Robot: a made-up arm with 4 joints. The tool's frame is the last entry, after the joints. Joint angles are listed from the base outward.
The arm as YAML. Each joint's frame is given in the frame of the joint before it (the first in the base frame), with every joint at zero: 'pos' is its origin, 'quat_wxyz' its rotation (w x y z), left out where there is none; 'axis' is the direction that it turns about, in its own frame. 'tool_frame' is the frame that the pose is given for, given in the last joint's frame.
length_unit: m
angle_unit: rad
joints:
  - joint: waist
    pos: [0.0, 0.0, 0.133]
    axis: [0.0, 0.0, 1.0]
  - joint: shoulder
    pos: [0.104, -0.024, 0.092]
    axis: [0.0, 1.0, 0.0]
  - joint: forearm
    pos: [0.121, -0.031, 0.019]
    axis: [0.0, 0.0, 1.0]
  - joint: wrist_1
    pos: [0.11, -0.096, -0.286]
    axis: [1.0, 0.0, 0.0]
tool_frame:
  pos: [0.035, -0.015, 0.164]
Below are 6 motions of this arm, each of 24 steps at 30 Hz.
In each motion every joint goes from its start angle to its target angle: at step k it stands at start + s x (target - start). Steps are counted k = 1, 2, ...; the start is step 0. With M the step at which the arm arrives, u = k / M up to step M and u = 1 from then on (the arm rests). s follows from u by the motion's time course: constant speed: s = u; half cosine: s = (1 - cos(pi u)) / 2; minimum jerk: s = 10 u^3 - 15 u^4 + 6 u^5.
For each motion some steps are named. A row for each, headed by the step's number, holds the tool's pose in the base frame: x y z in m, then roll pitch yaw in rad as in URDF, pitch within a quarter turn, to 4 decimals.
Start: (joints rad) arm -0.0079 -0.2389 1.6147 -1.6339
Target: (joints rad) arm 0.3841 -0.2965 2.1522 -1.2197
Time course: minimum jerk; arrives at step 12
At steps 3, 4, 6, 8, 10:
3: 0.2006 0.0891 -0.0133 -1.8347 0.0241 1.7001
4: 0.1899 0.0920 -0.0075 -1.7950 0.0388 1.7970
6: 0.1643 0.0956 0.0086 -1.6821 0.0815 2.0611
8: 0.1443 0.0952 0.0247 -1.5618 0.1271 2.3249
10: 0.1350 0.0942 0.0343 -1.4856 0.1554 2.4837

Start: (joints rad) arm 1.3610 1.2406 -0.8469 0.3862
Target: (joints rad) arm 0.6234 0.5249 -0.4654 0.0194
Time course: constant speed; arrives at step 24
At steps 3, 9, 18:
3: 0.2731 -0.0441 0.0823 -0.6737 0.6903 0.0754
9: 0.2740 -0.0463 0.0514 -0.5105 0.6813 0.0996
18: 0.2914 -0.0446 0.0311 -0.3130 0.5800 0.1187

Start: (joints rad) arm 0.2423 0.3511 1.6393 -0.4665
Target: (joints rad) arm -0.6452 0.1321 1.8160 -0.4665
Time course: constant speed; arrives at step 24
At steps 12, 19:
12: 0.2210 0.0506 0.0826 -0.2278 -0.0374 1.5217
19: 0.2280 -0.0079 0.0908 -0.2925 -0.0366 1.3157

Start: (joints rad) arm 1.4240 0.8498 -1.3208 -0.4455
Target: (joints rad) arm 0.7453 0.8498 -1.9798 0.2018
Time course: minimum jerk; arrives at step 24
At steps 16, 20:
16: 0.1273 -0.1005 0.1825 -0.7654 -0.2022 -0.8642
20: 0.0814 -0.1115 0.2010 -0.6330 -0.2864 -1.0632

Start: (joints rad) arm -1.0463 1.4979 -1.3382 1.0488
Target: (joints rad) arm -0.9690 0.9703 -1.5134 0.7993
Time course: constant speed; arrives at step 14
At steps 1, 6, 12, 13, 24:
1: -0.2661 -0.0402 0.2887 -0.4265 0.2187 -2.5869
6: -0.2513 -0.0420 0.2579 -0.3264 0.1505 -2.5372
12: -0.2305 -0.0481 0.2220 -0.2093 0.0713 -2.5094
13: -0.2268 -0.0495 0.2162 -0.1898 0.0591 -2.5080
24: -0.2229 -0.0510 0.2105 -0.1702 0.0473 -2.5073

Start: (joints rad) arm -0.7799 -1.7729 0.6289 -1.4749
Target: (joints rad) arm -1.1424 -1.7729 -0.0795 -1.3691
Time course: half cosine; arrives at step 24
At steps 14, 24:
14: 0.1750 -0.2142 0.5172 2.4596 -1.2990 1.3886
24: 0.1054 -0.2429 0.5340 1.4027 -1.3538 2.3770

